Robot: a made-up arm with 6 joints.
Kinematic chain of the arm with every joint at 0, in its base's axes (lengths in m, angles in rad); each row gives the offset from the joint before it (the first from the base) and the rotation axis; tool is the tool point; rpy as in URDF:
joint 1: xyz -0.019 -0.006 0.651 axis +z
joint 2: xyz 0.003 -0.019 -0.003 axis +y
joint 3: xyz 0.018 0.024 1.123 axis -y
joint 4: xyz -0.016 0.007 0 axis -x
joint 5: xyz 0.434 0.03 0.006 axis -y
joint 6: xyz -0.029 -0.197 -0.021 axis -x
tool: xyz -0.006 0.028 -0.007 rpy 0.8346 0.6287 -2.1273
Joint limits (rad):
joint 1: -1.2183..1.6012
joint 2: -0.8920..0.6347
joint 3: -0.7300..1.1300
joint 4: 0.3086..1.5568
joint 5: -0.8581..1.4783
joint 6: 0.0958..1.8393
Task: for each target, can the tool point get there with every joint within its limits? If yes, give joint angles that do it. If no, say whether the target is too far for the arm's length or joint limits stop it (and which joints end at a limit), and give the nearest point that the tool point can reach.
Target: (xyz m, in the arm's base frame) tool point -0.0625 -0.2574 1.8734
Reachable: yes | joints 0.9159 -0.5061 -0.0237 0.6518 -0.2431 0.4870
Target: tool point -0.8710 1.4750 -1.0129
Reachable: no: too far | nearest point -0.0239 0.9370 1.1214 | short by 2.358 m
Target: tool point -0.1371 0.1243 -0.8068
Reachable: no: joint limits stop it (at a limit: joint 1, joint 2, joint 3, joint 4, joint 5) | nearest point 0.1058 0.7923 1.0917 | short by 2.027 m
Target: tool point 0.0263 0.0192 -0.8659
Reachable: no: joint limits stop it (at a limit: joint 2, joint 3, joint 4, joint 5) | nearest point 0.6877 0.3871 1.0913 | short by 2.098 m
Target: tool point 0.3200 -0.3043 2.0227
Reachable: yes | joints -0.5602 0.0965 0.4307 1.2952 0.0191 1.0165
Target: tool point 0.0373 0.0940 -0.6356
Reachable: no: joint limits stop it (at a limit: joint 2, joint 3, joint 4, joint 5) | nearest point 0.3777 0.6986 1.0914 | short by 1.861 m
